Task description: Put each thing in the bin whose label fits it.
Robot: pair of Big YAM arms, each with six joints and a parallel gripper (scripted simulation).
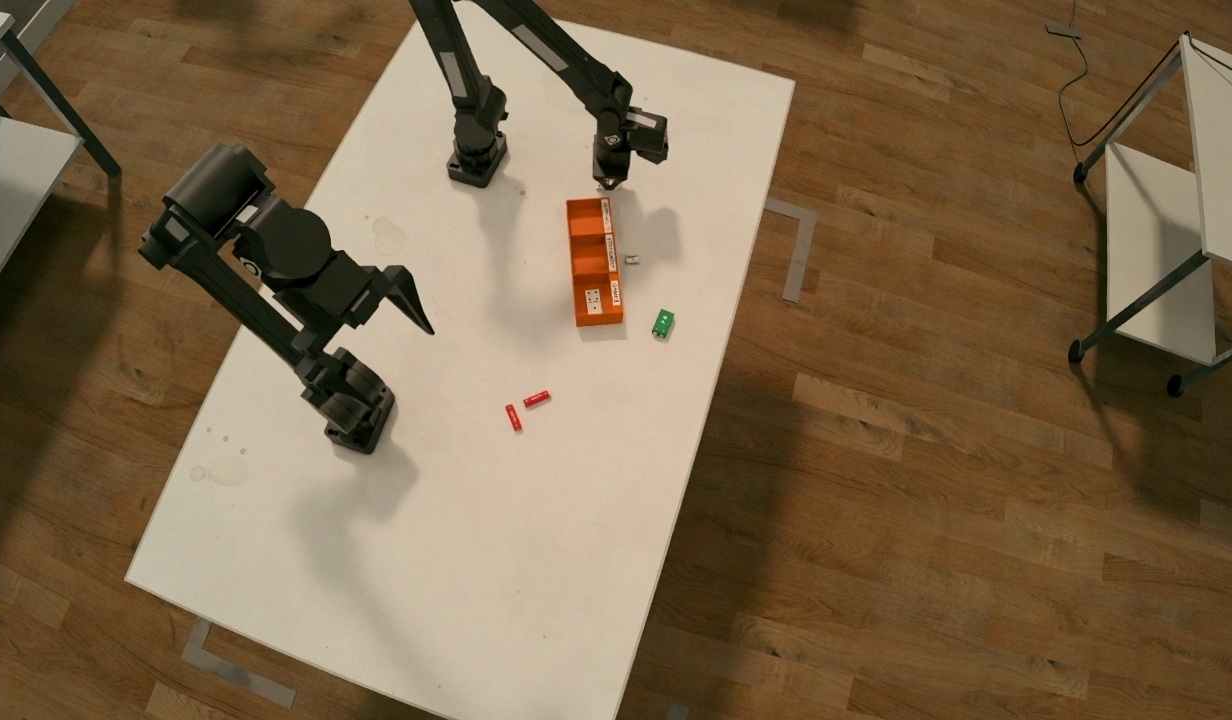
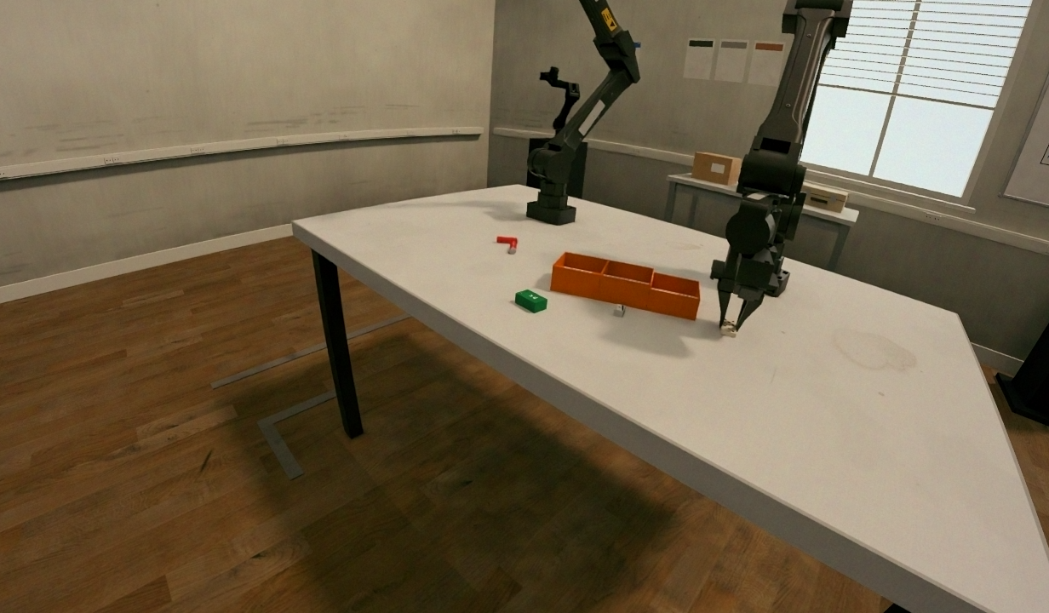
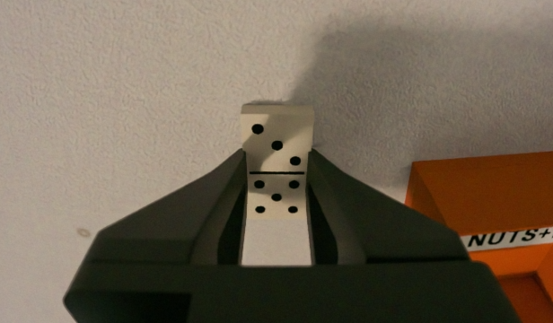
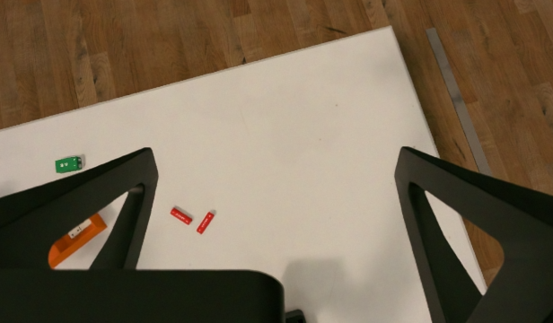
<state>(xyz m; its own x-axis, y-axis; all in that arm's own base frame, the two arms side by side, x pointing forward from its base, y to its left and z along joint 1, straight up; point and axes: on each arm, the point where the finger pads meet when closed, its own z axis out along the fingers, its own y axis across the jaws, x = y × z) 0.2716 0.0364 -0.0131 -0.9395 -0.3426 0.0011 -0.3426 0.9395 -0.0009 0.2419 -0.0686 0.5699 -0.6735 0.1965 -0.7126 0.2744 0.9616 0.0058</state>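
My left hand is 190 mm to the left of the orange three-compartment bin, 30 mm short of it and 10 mm below it. The rest, counted from my left hand: white sharpener-like block 160 mm to the right, 90 mm ahead.
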